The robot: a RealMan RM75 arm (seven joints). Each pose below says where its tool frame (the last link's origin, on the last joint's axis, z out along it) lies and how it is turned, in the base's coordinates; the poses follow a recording.
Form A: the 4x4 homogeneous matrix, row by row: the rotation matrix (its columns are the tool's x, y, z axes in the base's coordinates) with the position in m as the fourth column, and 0 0 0 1 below. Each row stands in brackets.
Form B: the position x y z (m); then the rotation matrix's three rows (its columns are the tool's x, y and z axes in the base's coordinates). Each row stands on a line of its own. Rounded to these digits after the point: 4 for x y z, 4 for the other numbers.
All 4 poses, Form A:
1: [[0.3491 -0.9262 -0.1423 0.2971], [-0.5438 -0.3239 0.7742 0.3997], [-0.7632 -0.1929 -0.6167 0.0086], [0 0 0 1]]
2: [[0.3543 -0.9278 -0.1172 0.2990], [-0.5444 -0.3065 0.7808 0.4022], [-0.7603 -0.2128 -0.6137 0.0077], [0 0 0 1]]
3: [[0.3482 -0.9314 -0.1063 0.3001], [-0.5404 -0.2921 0.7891 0.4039], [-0.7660 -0.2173 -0.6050 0.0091], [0 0 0 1]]
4: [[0.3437 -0.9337 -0.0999 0.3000], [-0.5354 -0.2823 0.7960 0.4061], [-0.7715 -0.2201 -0.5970 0.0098], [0 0 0 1]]
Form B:
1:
0.2971 0.3997 0.0086
0.3491 -0.9262 -0.1423
-0.5438 -0.3239 0.7742
-0.7632 -0.1929 -0.6167

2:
0.2990 0.4022 0.0077
0.3543 -0.9278 -0.1172
-0.5444 -0.3065 0.7808
-0.7603 -0.2128 -0.6137

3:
0.3001 0.4039 0.0091
0.3482 -0.9314 -0.1063
-0.5404 -0.2921 0.7891
-0.7660 -0.2173 -0.6050

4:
0.3000 0.4061 0.0098
0.3437 -0.9337 -0.0999
-0.5354 -0.2823 0.7960
-0.7715 -0.2201 -0.5970

